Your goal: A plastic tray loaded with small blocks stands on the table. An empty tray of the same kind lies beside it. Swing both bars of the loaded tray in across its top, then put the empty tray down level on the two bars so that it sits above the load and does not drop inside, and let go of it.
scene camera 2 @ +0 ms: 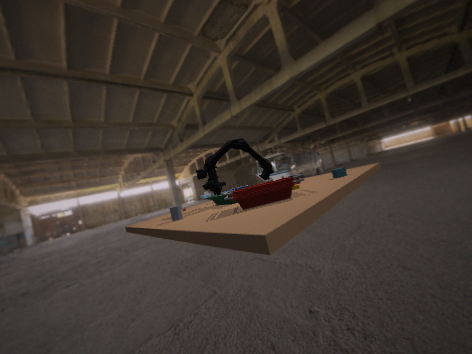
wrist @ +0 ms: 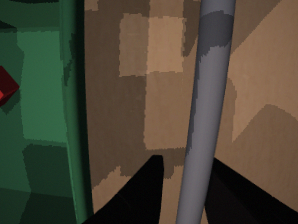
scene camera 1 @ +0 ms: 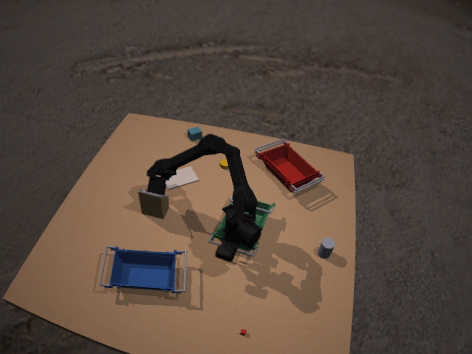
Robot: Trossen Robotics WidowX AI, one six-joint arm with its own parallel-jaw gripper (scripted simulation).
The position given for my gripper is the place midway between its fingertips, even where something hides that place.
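There is a blue tray (scene camera 1: 147, 270) that I can see, although in the wrist view the tray is out of frame. I also see my own gripper (wrist: 182, 166).
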